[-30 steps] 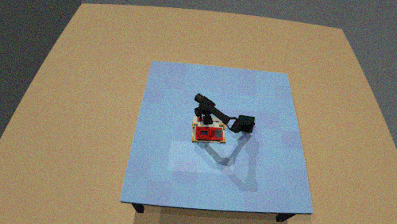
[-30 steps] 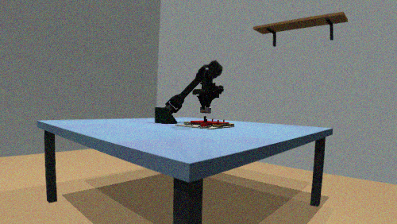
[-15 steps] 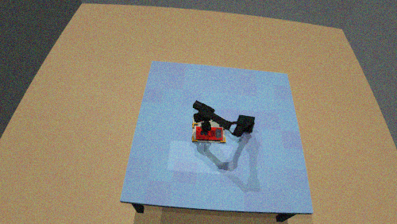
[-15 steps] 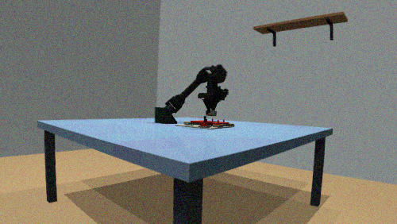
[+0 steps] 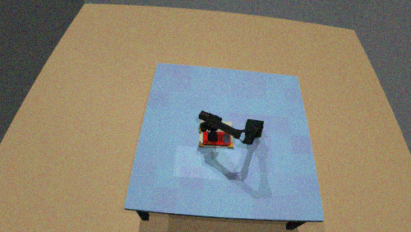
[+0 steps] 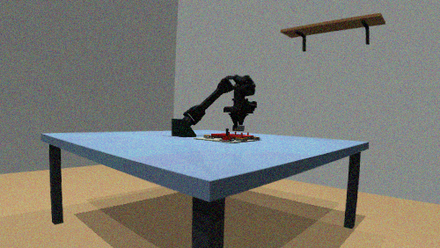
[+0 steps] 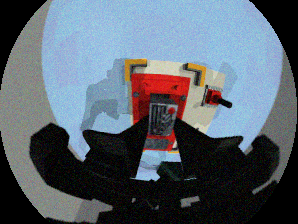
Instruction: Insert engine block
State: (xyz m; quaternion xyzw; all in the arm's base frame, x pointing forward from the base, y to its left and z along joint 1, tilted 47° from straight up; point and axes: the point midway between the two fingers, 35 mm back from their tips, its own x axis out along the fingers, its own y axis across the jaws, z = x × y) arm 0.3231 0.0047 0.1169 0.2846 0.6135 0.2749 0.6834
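My gripper tip is now 10 mm above the engine block.
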